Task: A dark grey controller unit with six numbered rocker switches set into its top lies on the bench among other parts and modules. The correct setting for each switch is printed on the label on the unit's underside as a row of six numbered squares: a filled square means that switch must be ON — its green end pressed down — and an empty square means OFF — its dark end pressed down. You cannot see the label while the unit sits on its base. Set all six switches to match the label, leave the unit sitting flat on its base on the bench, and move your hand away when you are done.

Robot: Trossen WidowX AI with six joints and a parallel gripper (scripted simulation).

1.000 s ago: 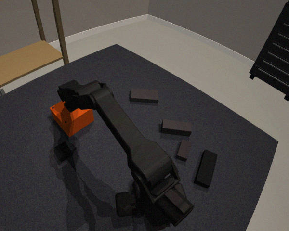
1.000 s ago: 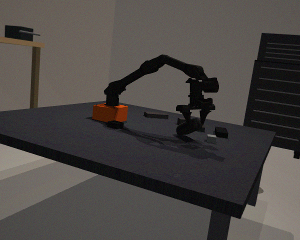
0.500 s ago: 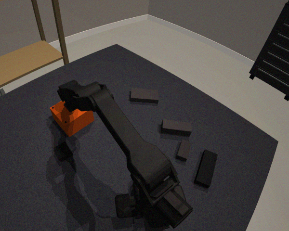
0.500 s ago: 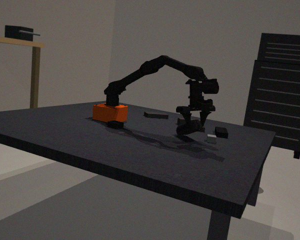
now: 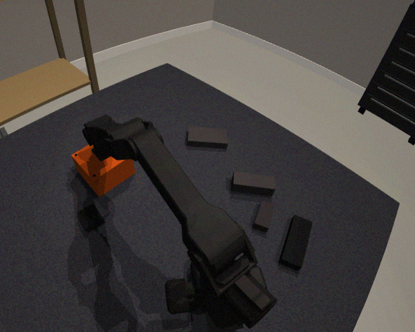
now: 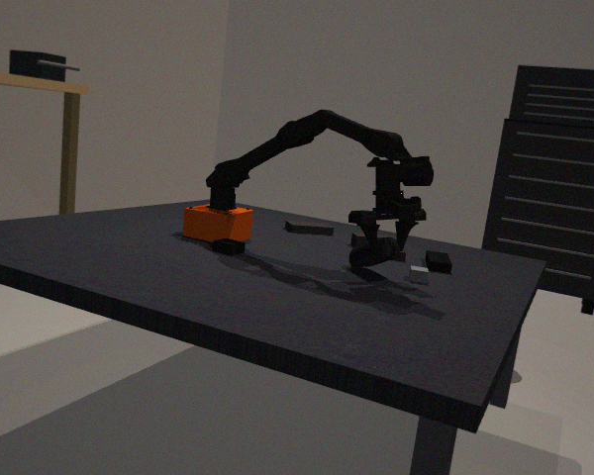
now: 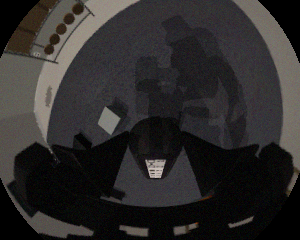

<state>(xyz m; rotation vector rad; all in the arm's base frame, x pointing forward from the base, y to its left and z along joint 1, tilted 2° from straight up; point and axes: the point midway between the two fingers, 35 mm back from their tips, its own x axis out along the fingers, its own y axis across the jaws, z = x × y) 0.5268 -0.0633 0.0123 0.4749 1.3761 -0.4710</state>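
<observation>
The light grey cube is 60 mm ahead of my gripper tip, 80 mm to the left of it and 60 mm below it. From my gripper tip the other things lie so: long black block 50 mm ahead, 300 mm to the left, 60 mm below; then black cube 400 mm behind, 80 mm to the right, 60 mm below.
</observation>
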